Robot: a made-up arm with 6 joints.
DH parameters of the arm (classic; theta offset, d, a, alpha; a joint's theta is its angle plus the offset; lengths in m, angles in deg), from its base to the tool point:
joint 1: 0 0.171 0 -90
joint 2: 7.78 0 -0.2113 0
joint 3: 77.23 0 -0.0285 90
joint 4: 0 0.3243 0 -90
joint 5: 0 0 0.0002 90
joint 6: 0 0.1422 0 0
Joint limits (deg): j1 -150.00..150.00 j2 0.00..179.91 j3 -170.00..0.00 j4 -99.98..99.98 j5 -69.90..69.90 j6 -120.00..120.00
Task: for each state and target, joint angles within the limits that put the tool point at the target. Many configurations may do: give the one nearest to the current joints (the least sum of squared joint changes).
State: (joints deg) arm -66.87 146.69 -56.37 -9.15 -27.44 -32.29
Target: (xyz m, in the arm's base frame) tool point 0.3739 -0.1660 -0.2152
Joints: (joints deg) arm -26.27 164.75 -83.67 -14.27 -28.44 -32.29
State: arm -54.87 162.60 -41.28 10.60 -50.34 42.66
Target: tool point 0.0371 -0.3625 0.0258
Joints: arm -76.74 115.81 -35.76 20.64 -69.90 42.66
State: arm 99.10 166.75 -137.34 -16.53 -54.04 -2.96
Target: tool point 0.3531 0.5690 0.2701
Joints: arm 57.46 161.85 -156.12 -12.24 -16.17 -2.96
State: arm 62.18 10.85 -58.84 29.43 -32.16 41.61
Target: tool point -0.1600 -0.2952 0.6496
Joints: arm 56.04 3.48 -92.49 25.43 -31.90 41.61
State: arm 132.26 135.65 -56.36 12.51 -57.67 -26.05
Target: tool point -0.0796 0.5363 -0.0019
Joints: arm 101.45 146.74 -87.46 15.54 -48.39 -26.05
